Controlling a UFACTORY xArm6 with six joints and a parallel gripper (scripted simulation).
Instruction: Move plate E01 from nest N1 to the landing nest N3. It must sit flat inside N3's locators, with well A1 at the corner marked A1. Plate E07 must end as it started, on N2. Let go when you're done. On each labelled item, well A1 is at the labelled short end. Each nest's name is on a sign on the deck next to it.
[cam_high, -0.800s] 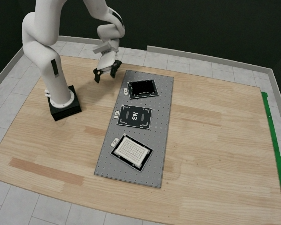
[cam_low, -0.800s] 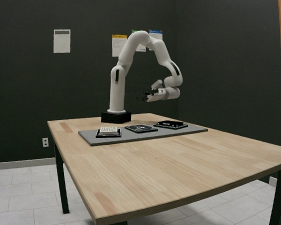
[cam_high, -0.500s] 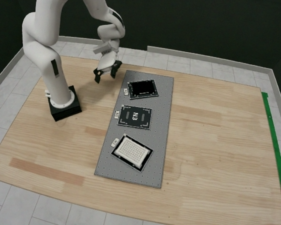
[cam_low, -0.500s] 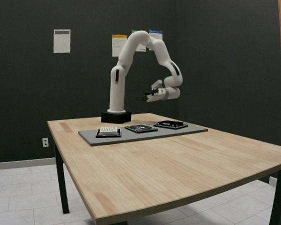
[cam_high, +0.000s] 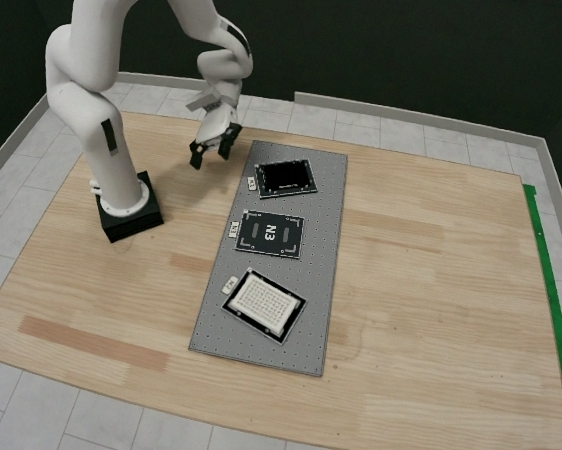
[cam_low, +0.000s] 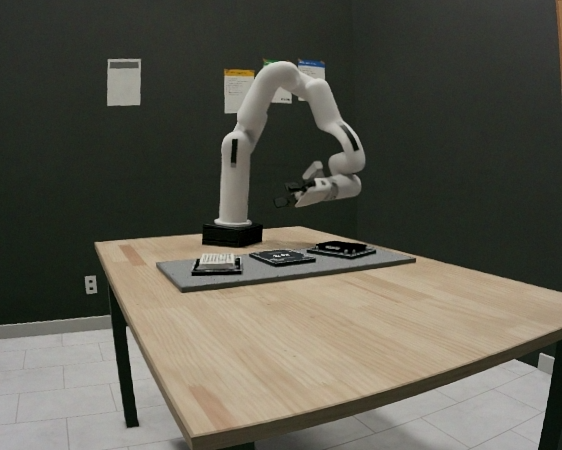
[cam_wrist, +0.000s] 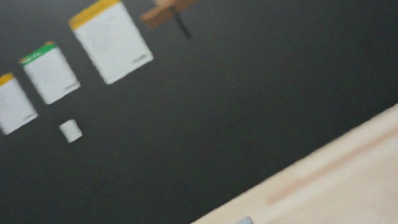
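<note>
Now: the black plate E01 18 cm ahead of my hand, 9 cm to the left of it and 14 cm below it. Round my hand: white plate E07: 17 cm ahead, 29 cm to the right, 14 cm below; then nest N3: 16 cm ahead, 10 cm to the right, 15 cm below.
</note>
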